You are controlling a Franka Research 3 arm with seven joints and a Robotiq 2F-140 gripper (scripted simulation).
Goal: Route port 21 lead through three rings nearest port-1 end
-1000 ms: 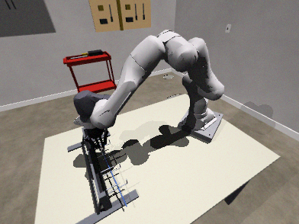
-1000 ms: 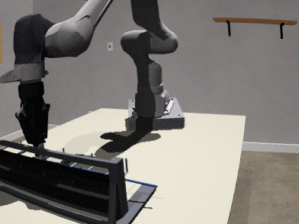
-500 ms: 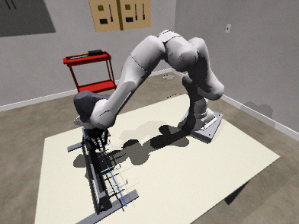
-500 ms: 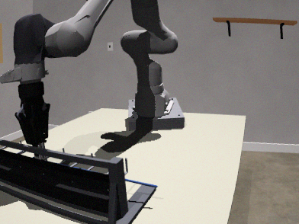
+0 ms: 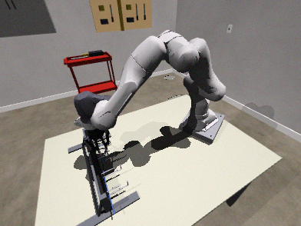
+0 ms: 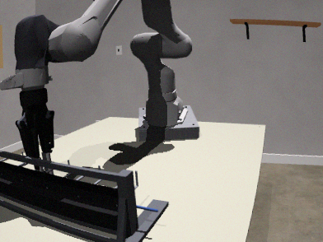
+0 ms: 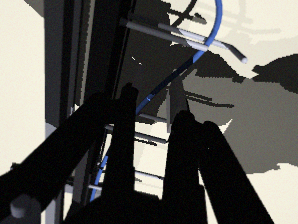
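Now: the dark rack 60 mm ahead of my hand, 50 mm to the left of it and 20 mm below it.
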